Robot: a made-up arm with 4 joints. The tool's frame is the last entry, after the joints.
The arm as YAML. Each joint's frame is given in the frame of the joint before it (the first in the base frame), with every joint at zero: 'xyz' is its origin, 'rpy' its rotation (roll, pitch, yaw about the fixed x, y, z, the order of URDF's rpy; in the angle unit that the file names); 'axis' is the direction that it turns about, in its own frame. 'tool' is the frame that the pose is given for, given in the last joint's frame.
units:
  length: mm
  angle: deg
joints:
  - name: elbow
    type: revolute
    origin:
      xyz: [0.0, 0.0, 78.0]
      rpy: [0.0, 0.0, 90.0]
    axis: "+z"
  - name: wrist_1
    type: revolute
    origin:
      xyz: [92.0, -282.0, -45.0]
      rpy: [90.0, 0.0, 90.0]
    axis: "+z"
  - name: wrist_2
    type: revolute
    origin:
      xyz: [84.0, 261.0, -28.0]
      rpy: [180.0, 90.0, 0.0]
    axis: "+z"
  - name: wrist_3
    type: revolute
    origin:
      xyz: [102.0, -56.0, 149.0]
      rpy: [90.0, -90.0, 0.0]
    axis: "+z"
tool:
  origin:
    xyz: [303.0, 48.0, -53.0]
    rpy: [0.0, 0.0, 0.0]
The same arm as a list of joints. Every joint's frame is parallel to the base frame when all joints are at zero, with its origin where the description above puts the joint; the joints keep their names.
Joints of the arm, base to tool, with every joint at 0 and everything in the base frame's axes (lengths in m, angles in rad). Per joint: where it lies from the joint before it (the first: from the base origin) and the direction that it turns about. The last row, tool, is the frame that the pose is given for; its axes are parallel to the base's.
elbow: axis 0 0 1 xyz 0 0 0.078
wrist_1: axis 0 1 0 xyz 0.282 0.092 -0.045
wrist_2: axis 1 0 0 xyz -0.084 -0.028 0.261
wrist_3: axis 0 0 1 xyz 0.149 -0.102 0.056
tool: xyz 0.303 0.048 -0.053

